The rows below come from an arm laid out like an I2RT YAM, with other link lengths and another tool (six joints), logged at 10 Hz.
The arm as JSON. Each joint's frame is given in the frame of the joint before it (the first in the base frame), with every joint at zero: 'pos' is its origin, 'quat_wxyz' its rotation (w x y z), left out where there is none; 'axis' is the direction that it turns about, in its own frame. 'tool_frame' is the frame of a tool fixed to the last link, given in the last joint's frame.
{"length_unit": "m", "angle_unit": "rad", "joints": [
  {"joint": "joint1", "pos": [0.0, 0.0, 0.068], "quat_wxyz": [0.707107, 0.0, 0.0, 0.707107], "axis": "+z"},
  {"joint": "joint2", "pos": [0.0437, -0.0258, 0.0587], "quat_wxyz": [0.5, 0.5, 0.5, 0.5], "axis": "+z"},
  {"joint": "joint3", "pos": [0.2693, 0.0, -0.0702], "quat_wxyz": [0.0, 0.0, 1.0, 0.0], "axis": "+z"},
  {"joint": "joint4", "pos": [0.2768, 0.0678, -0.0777], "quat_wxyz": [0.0, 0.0, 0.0, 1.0], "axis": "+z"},
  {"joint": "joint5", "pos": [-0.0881, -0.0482, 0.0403], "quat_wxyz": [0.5, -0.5, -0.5, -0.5], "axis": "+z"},
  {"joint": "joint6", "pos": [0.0, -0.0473, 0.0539], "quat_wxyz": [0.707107, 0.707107, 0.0, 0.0], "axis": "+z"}
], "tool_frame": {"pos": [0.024, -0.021, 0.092], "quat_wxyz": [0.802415, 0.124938, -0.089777, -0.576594]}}
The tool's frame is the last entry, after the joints.
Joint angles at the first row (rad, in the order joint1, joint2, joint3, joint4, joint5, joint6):
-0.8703 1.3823 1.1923 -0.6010 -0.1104 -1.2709
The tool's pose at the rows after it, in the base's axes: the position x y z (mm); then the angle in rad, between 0 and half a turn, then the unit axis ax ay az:
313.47, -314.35, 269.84, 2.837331, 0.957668, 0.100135, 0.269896
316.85, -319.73, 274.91, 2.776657, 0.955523, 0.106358, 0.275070
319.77, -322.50, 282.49, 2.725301, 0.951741, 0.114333, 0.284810
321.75, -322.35, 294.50, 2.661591, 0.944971, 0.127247, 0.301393
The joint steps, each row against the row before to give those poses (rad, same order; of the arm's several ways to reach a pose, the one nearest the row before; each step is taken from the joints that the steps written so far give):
0.0023 -0.0012 -0.0050 0.0572 0.0244 -0.0080
0.0042 -0.0042 -0.0198 0.0706 0.0236 -0.0168
0.0026 -0.0091 -0.0164 0.0610 0.0088 -0.0149
0.0023 -0.0244 -0.0278 0.0763 0.0000 -0.0198

